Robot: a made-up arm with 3 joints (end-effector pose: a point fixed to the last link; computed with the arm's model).
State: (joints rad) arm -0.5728 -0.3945 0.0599
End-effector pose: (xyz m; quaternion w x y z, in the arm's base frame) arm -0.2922 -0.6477 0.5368 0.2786 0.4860 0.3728 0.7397
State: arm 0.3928 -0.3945 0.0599
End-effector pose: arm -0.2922 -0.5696 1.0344 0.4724 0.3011 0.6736 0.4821
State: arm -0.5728 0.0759 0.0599
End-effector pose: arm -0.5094 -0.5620 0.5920 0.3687 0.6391 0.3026 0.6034
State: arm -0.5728 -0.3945 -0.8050
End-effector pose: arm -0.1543 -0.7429 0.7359 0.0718 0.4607 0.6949 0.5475
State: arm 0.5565 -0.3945 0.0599
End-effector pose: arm -0.2922 -0.5111 1.1010 0.4954 0.2615 0.7108 0.4254
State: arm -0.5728 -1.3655 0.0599
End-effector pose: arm 0.1694 -0.5355 0.6092 0.0506 0.0965 0.4499 0.8864
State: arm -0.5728 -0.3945 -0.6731
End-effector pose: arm -0.1844 -0.7397 0.7083 0.1052 0.4703 0.6528 0.5844
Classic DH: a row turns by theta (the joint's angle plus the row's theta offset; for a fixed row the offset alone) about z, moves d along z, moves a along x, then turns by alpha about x. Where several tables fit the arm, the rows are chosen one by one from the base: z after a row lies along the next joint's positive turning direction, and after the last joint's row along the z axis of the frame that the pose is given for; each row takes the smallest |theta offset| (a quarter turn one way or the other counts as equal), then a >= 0, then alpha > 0; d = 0 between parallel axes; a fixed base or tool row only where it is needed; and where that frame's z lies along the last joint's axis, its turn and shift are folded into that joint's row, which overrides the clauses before.
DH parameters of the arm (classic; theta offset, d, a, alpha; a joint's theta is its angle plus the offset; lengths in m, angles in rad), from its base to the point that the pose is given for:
base (fixed): -1.5708 0.711 0.134 1.5708
joint 1: 0 0.188 0.022 1.5708
joint 2: 1.4073 -0.1847 0.0464 1.3492
joint 3: -1.5345 0.424 0.06 1.4113
tool (fixed): -1.7953 -0.3085 0 0

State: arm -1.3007 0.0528 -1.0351
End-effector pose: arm -0.3004 -0.6283 0.3639 0.2139 -0.5899 -0.4724 -0.6190
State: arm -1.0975 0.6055 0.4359
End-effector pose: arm -0.6483 -0.2369 0.5522 0.3717 0.8227 -0.0271 0.4294
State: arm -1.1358 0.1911 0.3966
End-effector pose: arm -0.5456 -0.3144 0.3957 0.2925 0.7381 -0.0140 0.6079
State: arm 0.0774 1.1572 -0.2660
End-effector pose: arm -0.6978 -0.0775 0.9342 0.6257 0.7433 0.2021 0.1232
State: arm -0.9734 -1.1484 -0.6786
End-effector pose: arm 0.1495 -0.6151 0.5854 0.0223 0.1251 0.5858 0.8004
